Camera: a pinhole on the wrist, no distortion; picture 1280 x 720 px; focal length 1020.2 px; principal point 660.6 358.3 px. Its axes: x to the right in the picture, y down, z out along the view. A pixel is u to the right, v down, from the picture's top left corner.
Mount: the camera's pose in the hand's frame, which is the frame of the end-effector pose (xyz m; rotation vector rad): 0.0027 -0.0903 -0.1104 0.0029 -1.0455 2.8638
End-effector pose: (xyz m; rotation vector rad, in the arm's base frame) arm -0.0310 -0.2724 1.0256 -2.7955 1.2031 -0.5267
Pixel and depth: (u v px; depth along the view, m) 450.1 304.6 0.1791
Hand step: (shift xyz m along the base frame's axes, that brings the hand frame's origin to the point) 0.1728 0.1125 0.0168
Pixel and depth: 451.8 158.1 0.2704
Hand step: 0.2361 0.1092 -0.0642
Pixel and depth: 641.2 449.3 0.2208
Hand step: 0.1864 0.1694 0.0013
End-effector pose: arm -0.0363 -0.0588 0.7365 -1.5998 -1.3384 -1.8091
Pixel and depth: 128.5 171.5 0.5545
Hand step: -0.1853 0.5778 0.0641
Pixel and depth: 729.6 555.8 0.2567
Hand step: -0.1913 0.1760 -0.1457
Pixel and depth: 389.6 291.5 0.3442
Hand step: -0.1706 0.3053 -0.0588
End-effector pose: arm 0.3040 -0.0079 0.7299 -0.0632 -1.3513 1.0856
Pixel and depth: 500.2 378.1 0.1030
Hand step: 0.1172 -0.0587 0.0979
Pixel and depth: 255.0 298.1 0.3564
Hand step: 0.0267 -0.1745 0.3406
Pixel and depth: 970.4 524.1 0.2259
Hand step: 0.1300 -0.2109 0.1112
